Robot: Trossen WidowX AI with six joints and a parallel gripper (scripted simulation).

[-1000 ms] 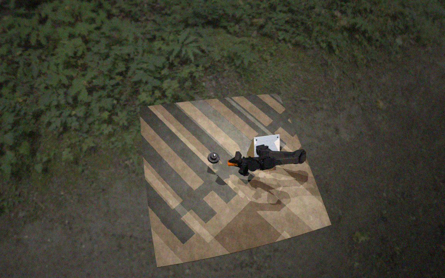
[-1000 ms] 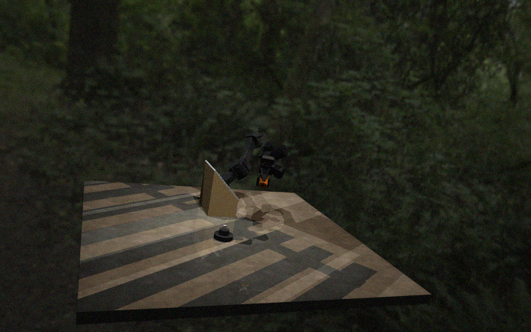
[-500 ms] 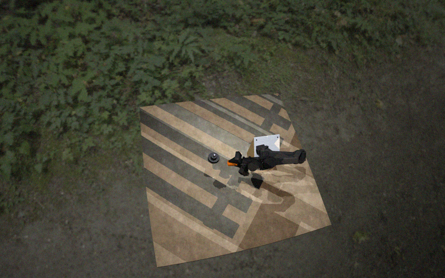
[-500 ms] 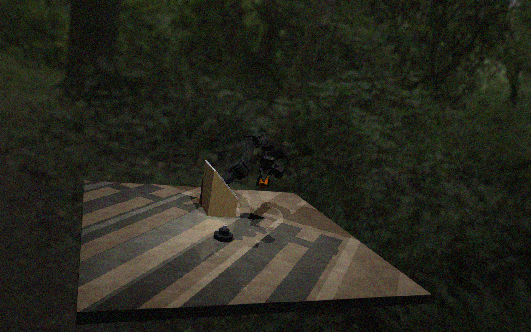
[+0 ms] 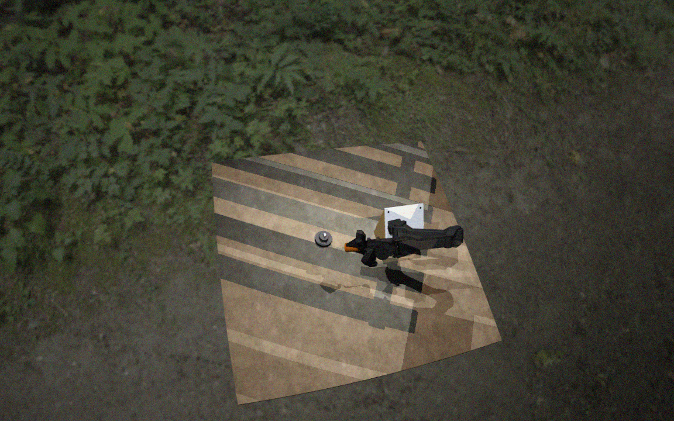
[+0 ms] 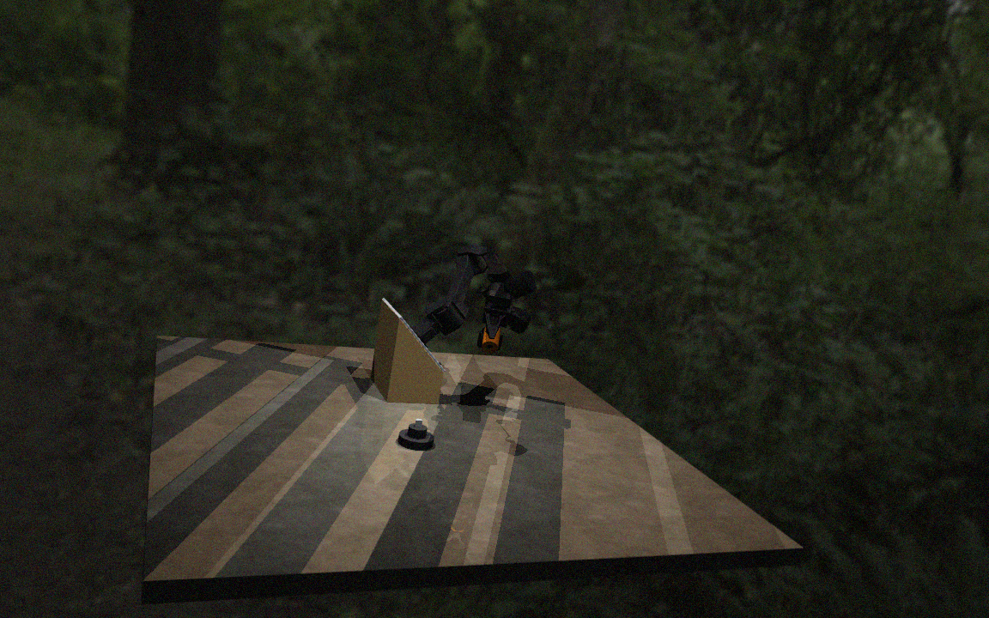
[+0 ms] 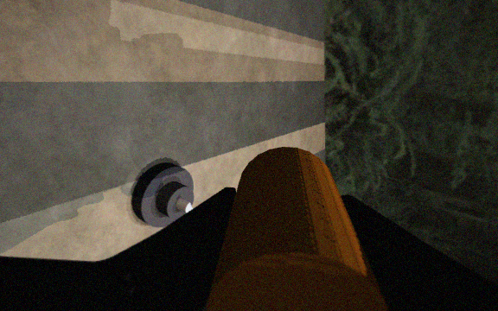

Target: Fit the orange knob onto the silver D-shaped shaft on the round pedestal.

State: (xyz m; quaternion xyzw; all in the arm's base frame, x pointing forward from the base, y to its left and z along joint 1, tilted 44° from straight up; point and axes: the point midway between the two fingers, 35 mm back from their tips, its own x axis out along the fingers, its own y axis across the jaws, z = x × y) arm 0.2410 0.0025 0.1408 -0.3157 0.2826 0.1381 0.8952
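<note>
Right now the orange knob is 3 cm behind my gripper tip, 2 cm above it and 1 cm to the left of it. From my gripper tip the other things lie so: round dark pedestal 21 cm below, 17 cm to the right, 4 cm ahead.
</note>
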